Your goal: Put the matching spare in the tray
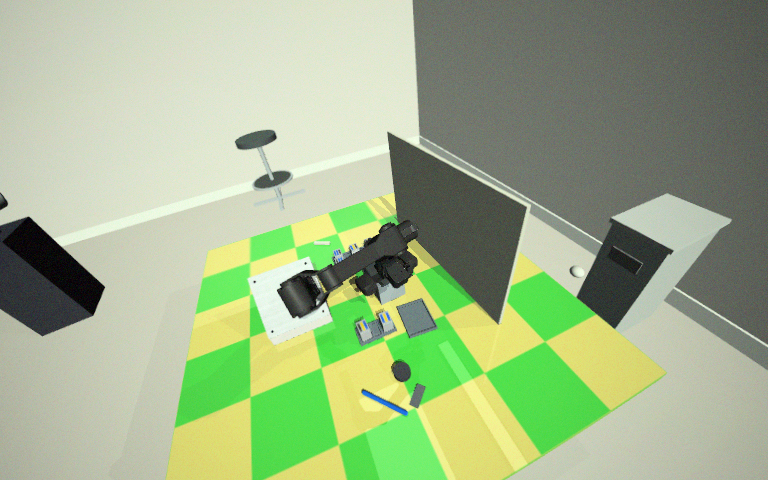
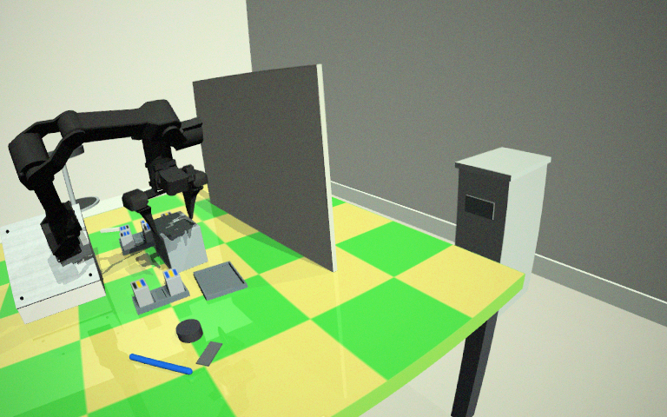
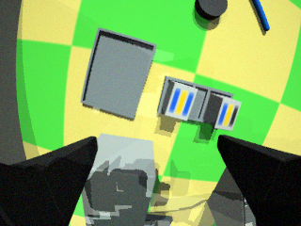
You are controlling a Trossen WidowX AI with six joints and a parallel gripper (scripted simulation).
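Now: gripper tip 140 mm above the grey rack, 80 mm past it and 10 mm to the left of it. Round my gripper tip: grey tray: 150 mm below, 60 mm ahead, 40 mm to the right; black puck: 170 mm to the right, 140 mm below, 80 mm behind; mounted unit: 170 mm to the left, 100 mm below, 40 mm ahead.
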